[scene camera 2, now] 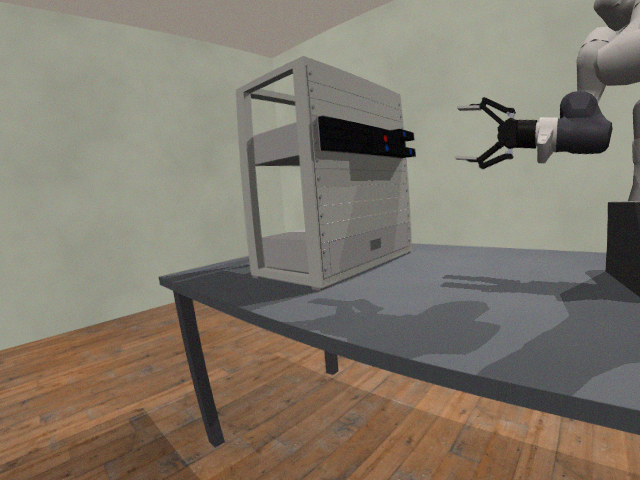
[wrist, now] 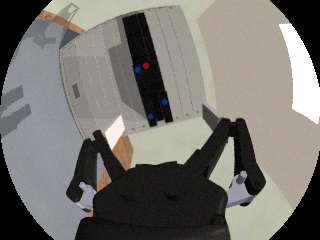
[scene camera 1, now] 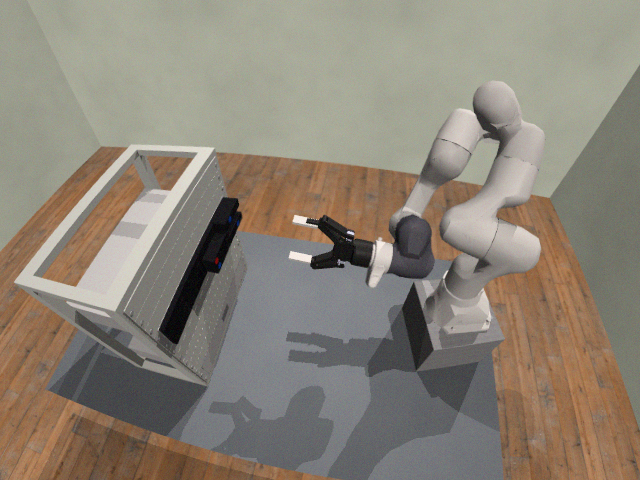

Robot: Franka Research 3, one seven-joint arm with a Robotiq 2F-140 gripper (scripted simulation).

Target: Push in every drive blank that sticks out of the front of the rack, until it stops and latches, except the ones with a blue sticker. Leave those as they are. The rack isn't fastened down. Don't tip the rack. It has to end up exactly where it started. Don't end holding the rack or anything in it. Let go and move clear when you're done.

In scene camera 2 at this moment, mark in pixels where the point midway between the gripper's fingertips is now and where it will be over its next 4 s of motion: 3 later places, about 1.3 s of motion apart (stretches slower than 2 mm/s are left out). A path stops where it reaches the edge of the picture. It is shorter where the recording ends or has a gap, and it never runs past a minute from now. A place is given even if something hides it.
The gripper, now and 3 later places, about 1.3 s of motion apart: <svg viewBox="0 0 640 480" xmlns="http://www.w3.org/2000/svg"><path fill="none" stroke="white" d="M457 132L458 135L433 138L404 143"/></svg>
